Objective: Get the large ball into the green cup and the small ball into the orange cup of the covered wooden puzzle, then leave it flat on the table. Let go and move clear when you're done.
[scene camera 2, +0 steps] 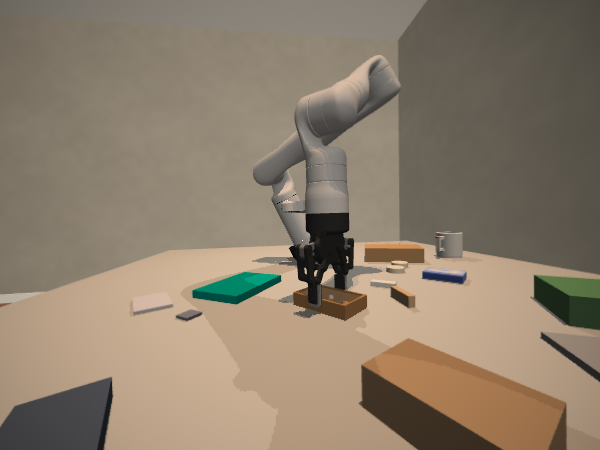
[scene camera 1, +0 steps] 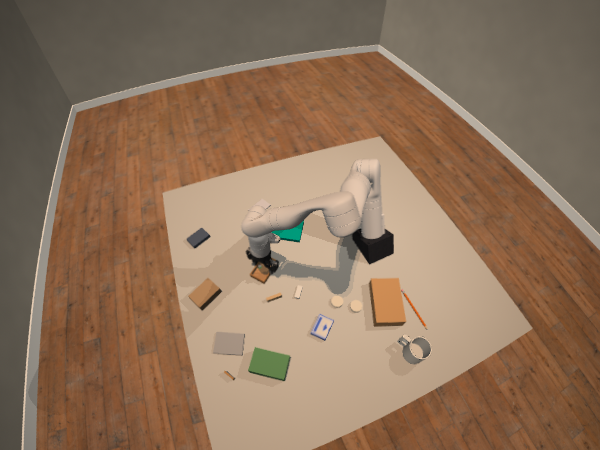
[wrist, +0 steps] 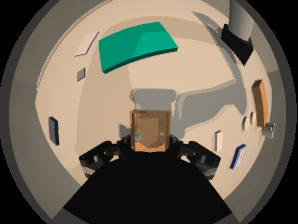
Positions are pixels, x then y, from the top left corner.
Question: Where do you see a covered wooden puzzle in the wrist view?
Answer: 150,130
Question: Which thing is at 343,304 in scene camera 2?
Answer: A covered wooden puzzle.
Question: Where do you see a green box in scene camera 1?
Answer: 265,362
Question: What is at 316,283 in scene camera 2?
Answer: My gripper.
